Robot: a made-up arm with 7 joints. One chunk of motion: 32 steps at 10 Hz.
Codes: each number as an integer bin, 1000 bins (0 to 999) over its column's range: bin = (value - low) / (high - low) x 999, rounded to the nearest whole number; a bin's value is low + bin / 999 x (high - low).
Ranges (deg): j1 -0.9..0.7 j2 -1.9..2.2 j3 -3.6..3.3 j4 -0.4..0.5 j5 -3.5..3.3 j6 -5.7..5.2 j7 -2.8..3
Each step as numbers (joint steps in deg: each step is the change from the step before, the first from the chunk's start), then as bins.
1 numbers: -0.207 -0.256 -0.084 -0.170 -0.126 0.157 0.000
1 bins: 433 401 509 255 496 537 482
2 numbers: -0.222 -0.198 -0.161 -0.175 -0.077 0.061 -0.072
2 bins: 423 415 498 250 503 528 470
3 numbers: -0.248 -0.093 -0.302 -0.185 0.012 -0.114 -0.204
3 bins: 407 440 477 239 516 512 447
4 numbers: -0.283 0.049 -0.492 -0.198 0.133 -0.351 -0.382
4 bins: 385 475 450 224 534 490 416
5 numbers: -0.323 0.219 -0.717 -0.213 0.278 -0.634 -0.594
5 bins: 360 516 417 208 555 464 380
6 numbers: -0.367 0.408 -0.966 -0.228 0.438 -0.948 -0.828
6 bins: 333 562 381 191 579 436 340
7 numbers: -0.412 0.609 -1.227 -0.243 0.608 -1.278 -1.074
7 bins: 305 611 344 174 604 405 297
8 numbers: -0.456 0.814 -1.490 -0.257 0.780 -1.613 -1.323
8 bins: 277 661 305 159 629 375 254
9 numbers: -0.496 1.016 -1.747 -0.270 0.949 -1.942 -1.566
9 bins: 252 711 268 144 654 344 213
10 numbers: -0.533 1.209 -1.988 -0.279 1.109 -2.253 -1.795
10 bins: 229 758 233 134 677 316 173
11 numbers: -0.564 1.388 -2.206 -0.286 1.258 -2.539 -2.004
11 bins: 210 801 202 127 699 290 137
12 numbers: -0.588 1.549 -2.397 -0.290 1.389 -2.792 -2.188
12 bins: 195 840 174 122 718 267 105
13 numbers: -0.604 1.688 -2.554 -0.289 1.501 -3.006 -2.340
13 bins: 185 874 151 123 735 247 79
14 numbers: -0.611 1.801 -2.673 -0.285 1.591 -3.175 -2.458
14 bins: 180 902 134 128 748 231 59
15 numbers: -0.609 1.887 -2.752 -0.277 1.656 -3.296 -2.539
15 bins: 182 923 123 137 757 220 45
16 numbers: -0.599 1.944 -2.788 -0.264 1.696 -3.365 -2.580
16 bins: 188 937 118 151 763 214 38
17 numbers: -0.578 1.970 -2.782 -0.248 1.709 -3.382 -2.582
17 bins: 201 943 118 169 765 212 38
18 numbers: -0.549 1.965 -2.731 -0.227 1.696 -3.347 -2.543
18 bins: 219 942 126 192 763 216 44
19 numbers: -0.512 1.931 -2.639 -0.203 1.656 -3.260 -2.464
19 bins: 242 933 139 219 757 224 58
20 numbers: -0.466 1.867 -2.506 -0.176 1.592 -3.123 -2.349
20 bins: 271 918 158 249 748 236 78
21 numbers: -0.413 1.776 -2.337 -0.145 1.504 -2.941 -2.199
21 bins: 304 896 183 283 735 253 104
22 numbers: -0.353 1.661 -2.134 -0.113 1.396 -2.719 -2.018
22 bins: 342 868 212 319 719 273 135
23 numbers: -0.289 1.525 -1.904 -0.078 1.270 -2.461 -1.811
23 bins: 381 835 246 357 701 297 170
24 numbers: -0.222 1.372 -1.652 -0.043 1.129 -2.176 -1.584
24 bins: 423 797 282 396 680 323 209
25 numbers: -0.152 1.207 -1.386 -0.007 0.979 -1.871 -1.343
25 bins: 467 757 321 436 658 351 251
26 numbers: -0.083 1.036 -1.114 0.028 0.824 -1.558 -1.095
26 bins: 510 715 360 475 635 380 294
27 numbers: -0.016 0.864 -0.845 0.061 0.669 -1.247 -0.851
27 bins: 552 673 399 512 612 408 336
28 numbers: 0.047 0.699 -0.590 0.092 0.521 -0.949 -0.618
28 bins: 591 633 436 546 591 435 376
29 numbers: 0.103 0.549 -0.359 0.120 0.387 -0.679 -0.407
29 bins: 626 597 469 577 571 460 412
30 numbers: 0.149 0.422 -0.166 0.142 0.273 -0.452 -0.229
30 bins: 655 566 497 602 554 481 443
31 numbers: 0.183 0.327 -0.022 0.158 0.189 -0.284 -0.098
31 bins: 676 543 518 619 542 496 465
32 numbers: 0.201 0.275 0.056 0.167 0.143 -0.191 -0.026
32 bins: 687 530 529 629 535 505 478
